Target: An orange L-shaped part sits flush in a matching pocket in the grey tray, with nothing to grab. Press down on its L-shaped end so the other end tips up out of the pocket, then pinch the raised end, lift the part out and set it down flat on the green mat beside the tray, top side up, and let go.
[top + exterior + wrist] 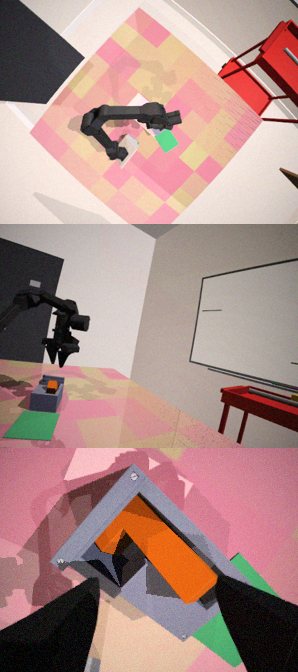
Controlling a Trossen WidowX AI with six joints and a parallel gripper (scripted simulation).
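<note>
Now: gripper tip 1 cm past the orange L-shaped part and 11 cm above it. Also, from my gripper tip: green mat: 7 cm behind, 17 cm to the right, 16 cm below.
</note>
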